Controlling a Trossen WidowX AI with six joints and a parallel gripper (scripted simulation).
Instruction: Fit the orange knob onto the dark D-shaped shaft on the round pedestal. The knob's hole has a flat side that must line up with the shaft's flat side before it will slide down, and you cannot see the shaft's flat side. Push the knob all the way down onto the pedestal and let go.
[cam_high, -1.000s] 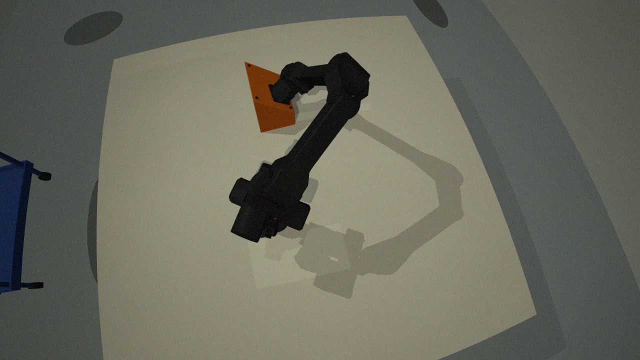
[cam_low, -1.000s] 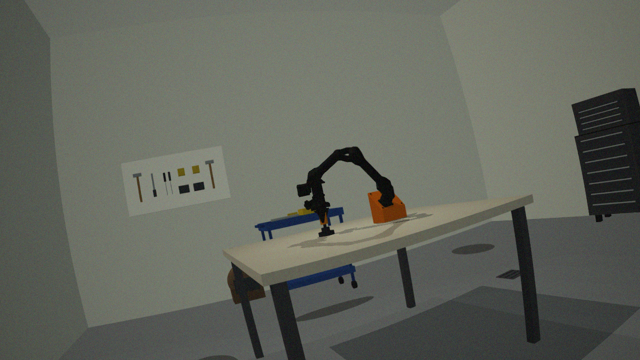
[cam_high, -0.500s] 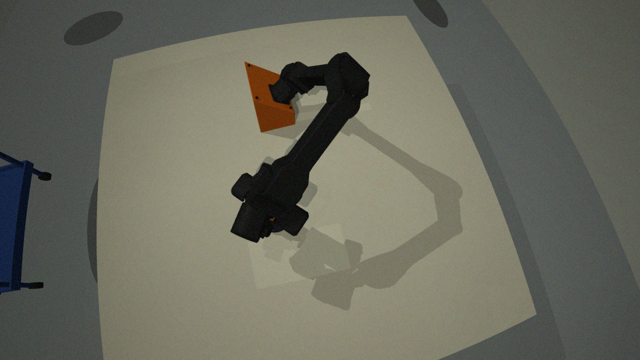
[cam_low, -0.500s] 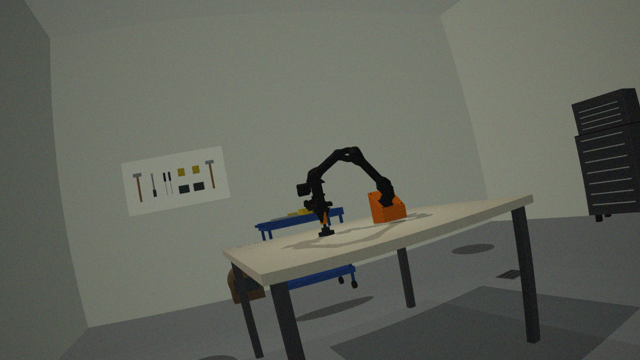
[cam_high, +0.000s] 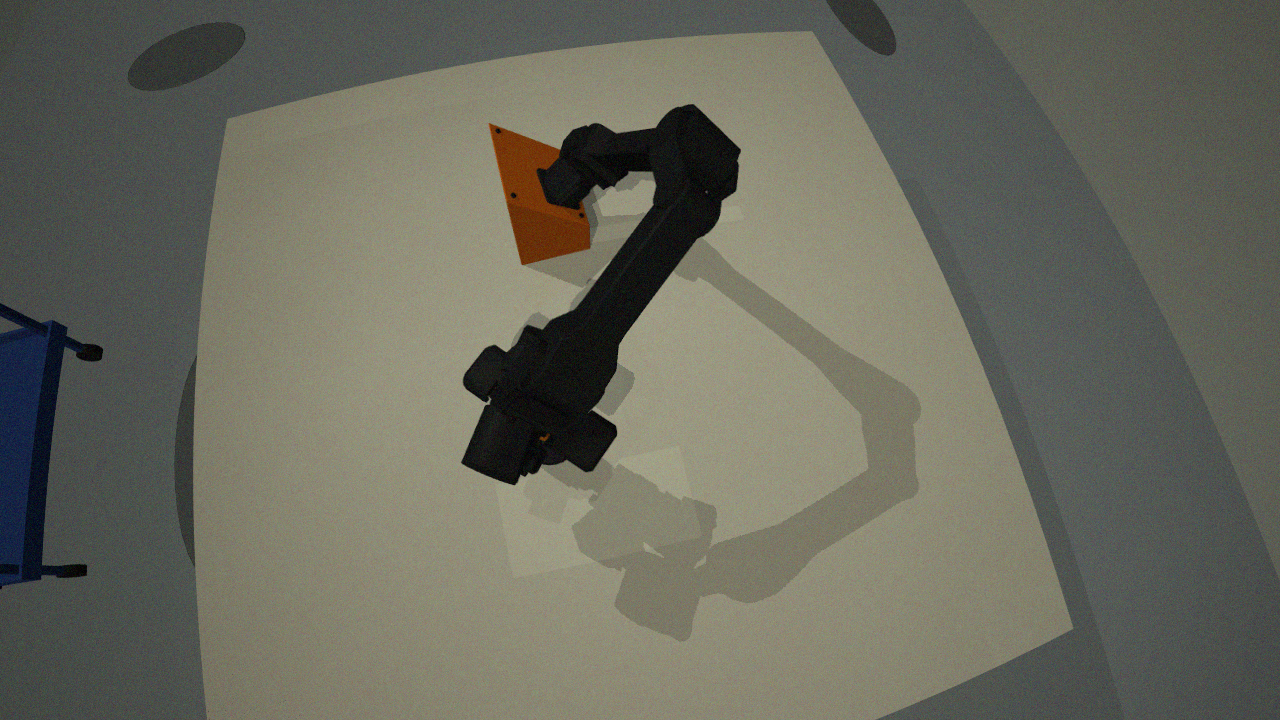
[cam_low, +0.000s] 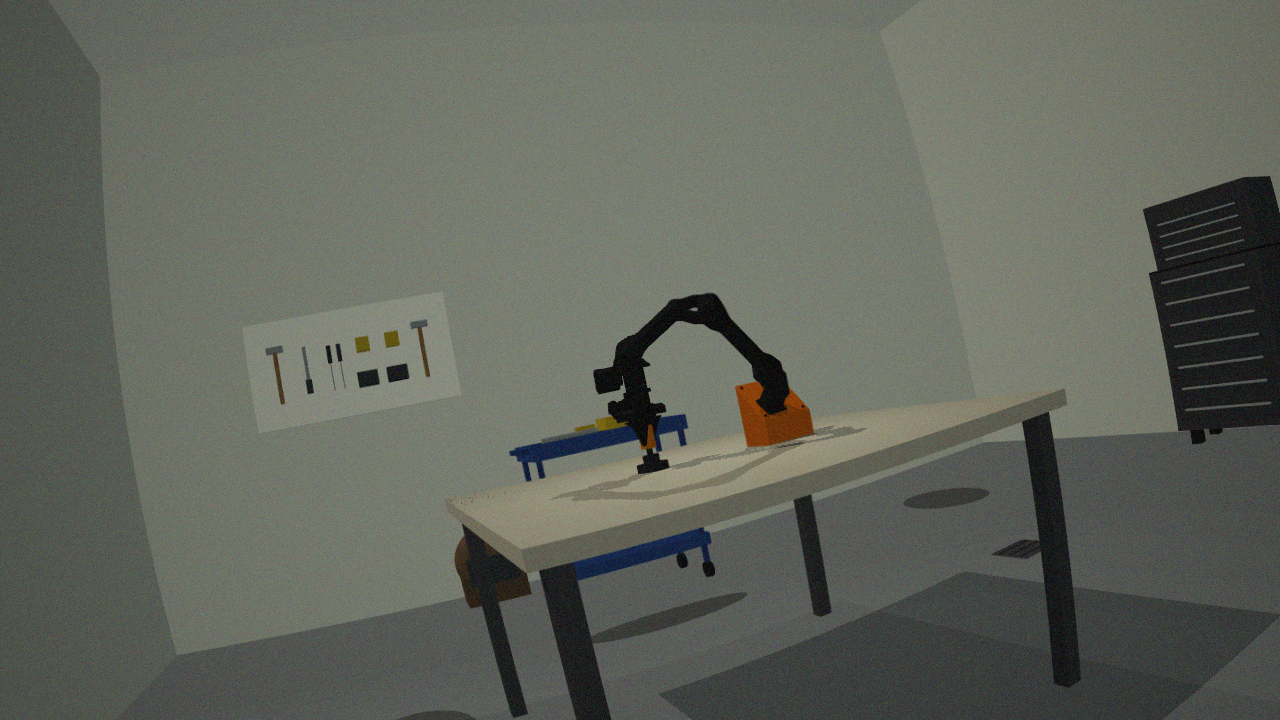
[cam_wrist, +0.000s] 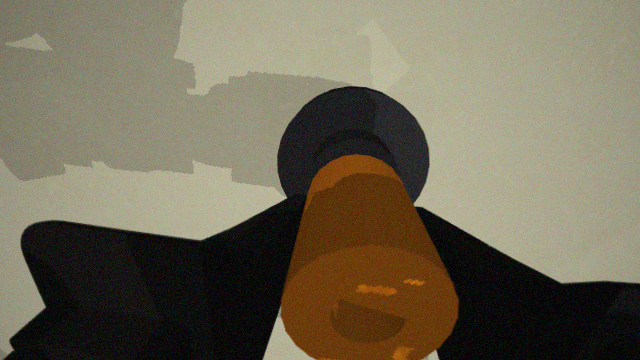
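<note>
Now: the orange knob 2 cm above my gripper tip. The rest, counted from my gripper tip: dark round pedestal (4 cm below).
</note>
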